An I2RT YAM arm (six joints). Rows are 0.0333 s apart.
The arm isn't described. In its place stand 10 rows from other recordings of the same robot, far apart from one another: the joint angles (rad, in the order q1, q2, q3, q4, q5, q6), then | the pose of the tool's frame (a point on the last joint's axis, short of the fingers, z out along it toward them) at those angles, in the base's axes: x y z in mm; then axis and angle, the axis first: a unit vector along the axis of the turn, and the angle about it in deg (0 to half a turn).
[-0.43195 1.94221 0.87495 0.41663 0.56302 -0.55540] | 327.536 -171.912 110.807 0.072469 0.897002 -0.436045 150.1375
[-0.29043 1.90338 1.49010 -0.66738 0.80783 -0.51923] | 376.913 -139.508 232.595 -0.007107 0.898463 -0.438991 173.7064
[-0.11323 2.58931 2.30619 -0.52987 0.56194 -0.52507] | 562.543 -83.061 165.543 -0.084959 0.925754 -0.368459 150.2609
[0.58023 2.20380 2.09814 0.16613 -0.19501 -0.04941] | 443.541 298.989 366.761 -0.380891 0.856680 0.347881 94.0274
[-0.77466 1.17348 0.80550 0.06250 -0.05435 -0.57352] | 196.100 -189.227 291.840 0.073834 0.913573 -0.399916 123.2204
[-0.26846 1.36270 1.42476 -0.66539 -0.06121 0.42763] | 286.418 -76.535 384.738 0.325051 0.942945 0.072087 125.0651
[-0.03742 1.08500 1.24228 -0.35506 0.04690 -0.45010] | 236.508 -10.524 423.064 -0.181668 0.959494 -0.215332 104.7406
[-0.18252 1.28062 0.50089 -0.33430 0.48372 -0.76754] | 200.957 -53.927 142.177 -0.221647 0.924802 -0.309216 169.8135
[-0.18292 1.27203 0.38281 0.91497 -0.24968 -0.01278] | 249.103 -37.135 216.139 -0.042966 0.998778 0.024441 88.6038
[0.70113 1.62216 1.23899 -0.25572 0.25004 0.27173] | 288.643 232.151 276.512 -0.149861 0.981051 0.122804 127.0075
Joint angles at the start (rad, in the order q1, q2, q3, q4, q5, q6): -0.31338, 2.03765, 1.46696, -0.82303, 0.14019, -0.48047
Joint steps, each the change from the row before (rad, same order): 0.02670, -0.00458, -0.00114, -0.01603, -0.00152, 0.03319; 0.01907, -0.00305, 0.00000, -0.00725, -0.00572, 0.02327; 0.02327, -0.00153, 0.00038, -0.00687, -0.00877, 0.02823; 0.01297, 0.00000, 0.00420, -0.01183, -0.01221, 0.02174; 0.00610, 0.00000, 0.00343, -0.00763, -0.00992, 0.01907; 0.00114, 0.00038, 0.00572, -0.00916, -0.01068, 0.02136; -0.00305, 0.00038, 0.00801, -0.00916, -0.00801, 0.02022; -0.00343, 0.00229, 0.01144, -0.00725, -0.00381, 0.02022; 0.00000, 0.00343, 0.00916, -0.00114, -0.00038, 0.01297; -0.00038, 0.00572, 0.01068, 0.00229, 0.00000, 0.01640; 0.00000, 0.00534, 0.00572, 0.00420, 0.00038, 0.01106; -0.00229, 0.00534, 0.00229, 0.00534, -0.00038, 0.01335; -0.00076, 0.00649, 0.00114, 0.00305, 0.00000, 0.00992; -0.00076, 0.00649, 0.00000, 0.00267, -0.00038, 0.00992
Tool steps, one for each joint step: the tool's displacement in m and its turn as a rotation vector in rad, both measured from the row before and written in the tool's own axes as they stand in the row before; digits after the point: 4 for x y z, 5 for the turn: -0.0030, 0.0100, -0.0030, -0.00936, 0.00517, 0.00538; -0.0026, 0.0071, -0.0022, -0.00866, -0.00225, 0.00406; -0.0032, 0.0087, -0.0019, -0.01218, -0.00314, 0.00480; -0.0018, 0.0051, -0.0016, -0.01541, 0.00030, 0.00811; -0.0009, 0.0025, -0.0010, -0.01135, -0.00055, 0.01262; -0.0005, 0.0006, -0.0012, -0.01145, -0.00018, 0.01987; -0.0003, -0.0012, -0.0016, -0.00776, -0.00072, 0.02310; -0.0012, -0.0018, -0.0016, -0.00270, -0.00254, 0.02376; -0.0018, -0.0006, -0.0008, 0.00093, -0.00450, 0.01333; -0.0024, -0.0009, -0.0003, 0.00199, -0.00692, 0.01735; -0.0016, -0.0004, 0.0007, 0.00153, -0.00432, 0.01142; -0.0008, -0.0010, 0.0016, 0.00049, -0.00205, 0.01579; -0.0005, -0.0003, 0.0023, -0.00043, 0.00232, 0.01049; -0.0002, -0.0001, 0.0025, -0.00112, 0.00371, 0.01037
